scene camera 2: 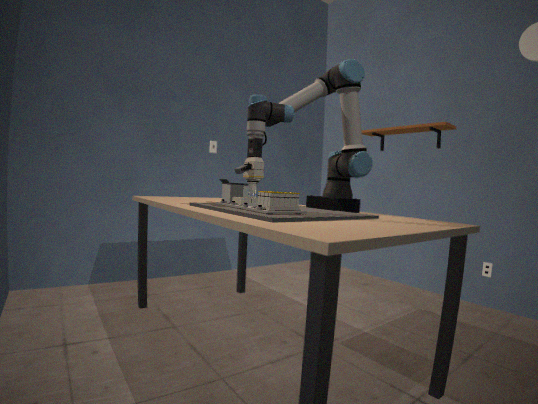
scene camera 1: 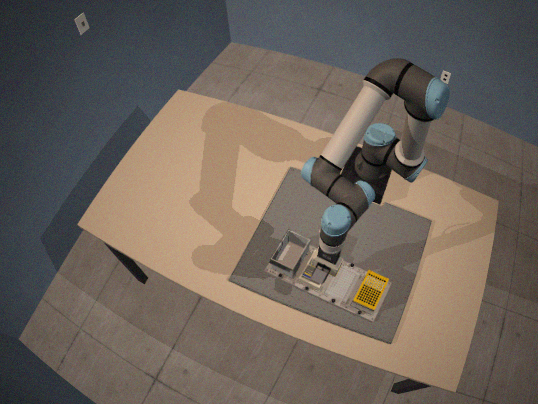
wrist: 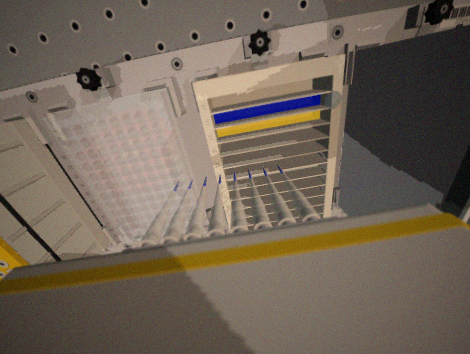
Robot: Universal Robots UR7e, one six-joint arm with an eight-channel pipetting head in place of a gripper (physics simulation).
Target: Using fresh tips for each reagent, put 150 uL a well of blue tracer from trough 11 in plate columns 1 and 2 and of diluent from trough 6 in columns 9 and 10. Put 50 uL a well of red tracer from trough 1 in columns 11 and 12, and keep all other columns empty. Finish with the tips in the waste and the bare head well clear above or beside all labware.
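The pipetting head [scene camera 1: 327, 262] [scene camera 2: 252, 187] [wrist: 228, 178] carries a row of tips, each with a little blue liquid at its lower end. In the wrist view the tip ends hang over the gap between plate and reservoir and the reservoir's near part, apart from both. The cream reservoir [wrist: 270, 80] [scene camera 1: 315, 285] shows a blue trough [wrist: 267, 109] and a yellow trough [wrist: 270, 124]; the other visible troughs look grey. I cannot make out red or diluent. The clear plate [wrist: 120, 150] [scene camera 1: 342, 282] has a faint pinkish tint; its well contents are unclear. The yellow tip rack [scene camera 1: 372, 307] shows paler rows at the back.
The grey waste bin [scene camera 1: 274, 262] [scene camera 2: 234, 192] stands beside the reservoir, at the opposite end from the tip rack. Black knobs [wrist: 89, 79] [wrist: 260, 42] stick up along the labware carrier's edge. The carrier lies on a dark grey mat [scene camera 1: 405, 260].
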